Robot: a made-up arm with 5 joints.
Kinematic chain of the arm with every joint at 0, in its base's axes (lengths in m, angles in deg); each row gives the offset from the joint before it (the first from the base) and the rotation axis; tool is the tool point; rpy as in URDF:
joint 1: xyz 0 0 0.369 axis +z
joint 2: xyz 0 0 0 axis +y
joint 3: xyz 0.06 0 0.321 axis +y
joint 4: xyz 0.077 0 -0.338 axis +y
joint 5: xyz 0.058 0 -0.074 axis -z
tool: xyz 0 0 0 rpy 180 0 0
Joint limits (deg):
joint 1: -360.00..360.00
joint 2: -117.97..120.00
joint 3: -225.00..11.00
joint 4: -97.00..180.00
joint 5: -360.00..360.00
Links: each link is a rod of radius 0.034 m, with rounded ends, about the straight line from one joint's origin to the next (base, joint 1, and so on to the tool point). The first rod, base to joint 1, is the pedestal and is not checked.
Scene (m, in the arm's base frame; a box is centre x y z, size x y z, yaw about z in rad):
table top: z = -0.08
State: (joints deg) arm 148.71 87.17 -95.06 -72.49 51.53
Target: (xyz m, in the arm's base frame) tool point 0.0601 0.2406 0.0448
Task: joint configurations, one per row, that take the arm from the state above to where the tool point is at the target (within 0.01 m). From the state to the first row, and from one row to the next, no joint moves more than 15 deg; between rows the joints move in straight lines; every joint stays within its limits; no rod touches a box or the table.
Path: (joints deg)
1: 134.16 86.14 -83.94 -75.87 51.53
2: 119.62 85.11 -72.82 -79.25 51.53
3: 105.07 84.08 -61.70 -82.64 51.53
4: 90.52 83.05 -50.58 -86.02 51.53
5: 75.97 82.02 -39.46 -89.40 51.53

